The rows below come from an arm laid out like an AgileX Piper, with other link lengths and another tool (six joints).
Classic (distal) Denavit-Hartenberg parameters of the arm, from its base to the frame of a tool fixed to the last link. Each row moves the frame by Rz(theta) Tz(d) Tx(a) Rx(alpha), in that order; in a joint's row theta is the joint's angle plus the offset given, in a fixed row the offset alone. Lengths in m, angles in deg.
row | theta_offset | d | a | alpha
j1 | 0 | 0.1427 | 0 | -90
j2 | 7.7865 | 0 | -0.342 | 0
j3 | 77.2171 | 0 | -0.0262 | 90
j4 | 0 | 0.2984 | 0 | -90
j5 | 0 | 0 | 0 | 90
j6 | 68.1 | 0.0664 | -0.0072 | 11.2
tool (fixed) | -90 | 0.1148 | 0 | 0
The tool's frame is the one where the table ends.
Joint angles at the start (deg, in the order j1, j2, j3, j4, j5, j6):
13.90 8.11 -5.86 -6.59 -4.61 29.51
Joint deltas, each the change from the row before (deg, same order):
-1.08 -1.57 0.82 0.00 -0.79 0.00
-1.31 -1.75 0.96 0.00 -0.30 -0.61
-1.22 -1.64 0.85 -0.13 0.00 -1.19
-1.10 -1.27 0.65 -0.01 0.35 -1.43
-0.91 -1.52 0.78 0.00 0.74 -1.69
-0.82 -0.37 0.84 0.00 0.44 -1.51
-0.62 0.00 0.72 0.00 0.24 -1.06
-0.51 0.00 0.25 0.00 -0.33 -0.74
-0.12 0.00 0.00 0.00 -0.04 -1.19
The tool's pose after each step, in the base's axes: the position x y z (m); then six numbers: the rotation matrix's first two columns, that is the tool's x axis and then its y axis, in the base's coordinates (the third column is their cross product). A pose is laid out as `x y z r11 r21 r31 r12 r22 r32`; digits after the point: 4 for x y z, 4 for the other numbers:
0.1427 0.0275 0.2771 -0.0435 0.0064 -0.9990 -0.2350 0.9719 0.0164
0.1402 0.0235 0.2745 -0.0225 0.0009 -0.9997 -0.2118 0.9773 0.0056
0.1379 0.0195 0.2717 -0.0047 -0.0184 -0.9998 -0.1870 0.9822 -0.0172
0.1364 0.0158 0.2684 0.0037 -0.0418 -0.9991 -0.1625 0.9858 -0.0418
0.1346 0.0125 0.2635 0.0071 -0.0703 -0.9975 -0.1395 0.9877 -0.0706
0.1352 0.0098 0.2563 -0.0064 -0.0979 -0.9952 -0.1207 0.9880 -0.0964
0.1361 0.0080 0.2498 -0.0221 -0.1177 -0.9928 -0.1080 0.9875 -0.1146
0.1364 0.0067 0.2489 -0.0204 -0.1299 -0.9913 -0.0975 0.9871 -0.1273
0.1364 0.0059 0.2492 -0.0181 -0.1499 -0.9885 -0.0918 0.9848 -0.1476

